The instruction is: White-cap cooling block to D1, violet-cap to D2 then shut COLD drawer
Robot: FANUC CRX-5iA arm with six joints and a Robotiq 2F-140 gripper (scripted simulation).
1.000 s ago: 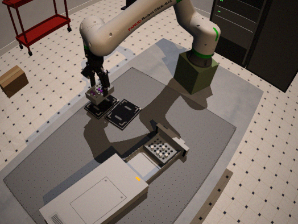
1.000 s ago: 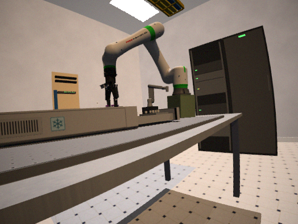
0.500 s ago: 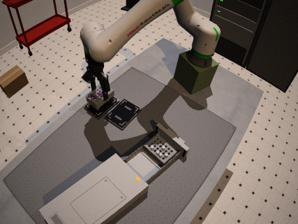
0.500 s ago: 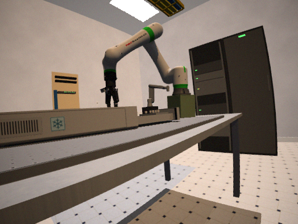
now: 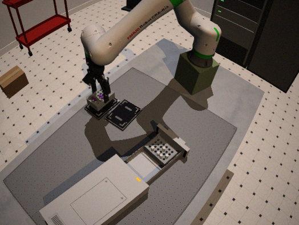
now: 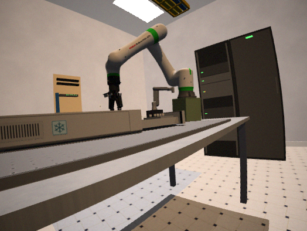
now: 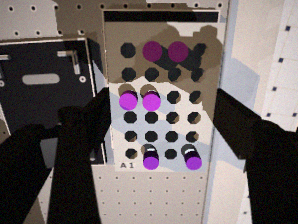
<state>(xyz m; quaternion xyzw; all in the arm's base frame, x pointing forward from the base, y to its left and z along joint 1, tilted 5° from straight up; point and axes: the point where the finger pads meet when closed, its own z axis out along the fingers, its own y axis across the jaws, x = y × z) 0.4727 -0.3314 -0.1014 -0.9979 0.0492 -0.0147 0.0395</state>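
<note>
My gripper is now 9 cm above the deck slot D2. The rest, counted from my hand: drawer: 11 cm ahead, 41 cm to the left, 5 cm below; then cooling block: 3 cm below; then deck slot D1: 2 cm behind, 14 cm to the left, 9 cm below.
</note>
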